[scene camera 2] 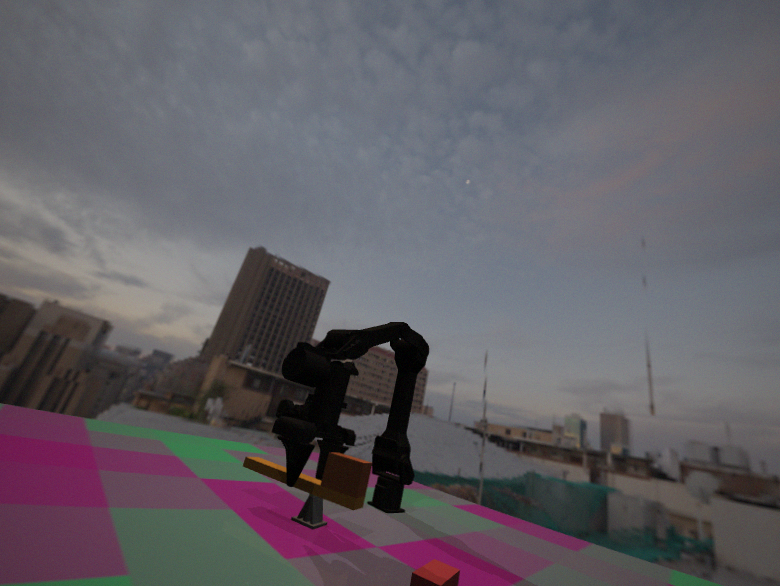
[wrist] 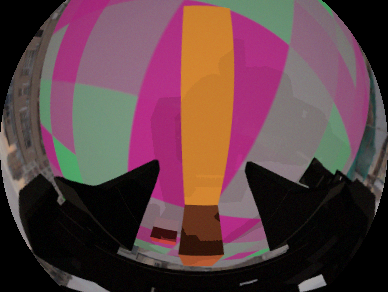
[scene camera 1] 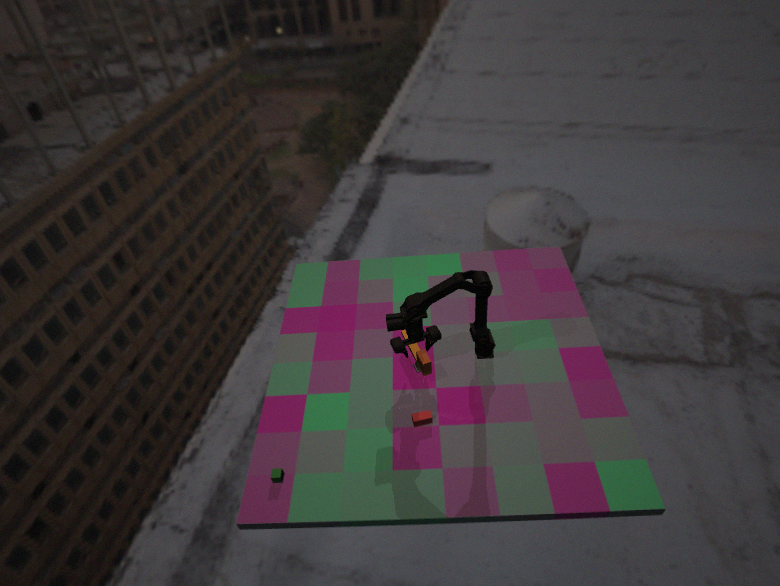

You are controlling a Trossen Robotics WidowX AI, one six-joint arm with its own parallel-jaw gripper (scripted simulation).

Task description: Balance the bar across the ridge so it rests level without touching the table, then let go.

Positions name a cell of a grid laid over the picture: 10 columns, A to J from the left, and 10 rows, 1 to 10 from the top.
Labels:
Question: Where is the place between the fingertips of my gripper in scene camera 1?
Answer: At F7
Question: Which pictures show my gripper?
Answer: Scene camera 2, the wrist view and scene camera 1: all of them.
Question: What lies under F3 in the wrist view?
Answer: An orange bar.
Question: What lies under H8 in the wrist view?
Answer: My gripper.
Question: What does my gripper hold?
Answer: Nothing.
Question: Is my gripper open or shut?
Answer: Open.

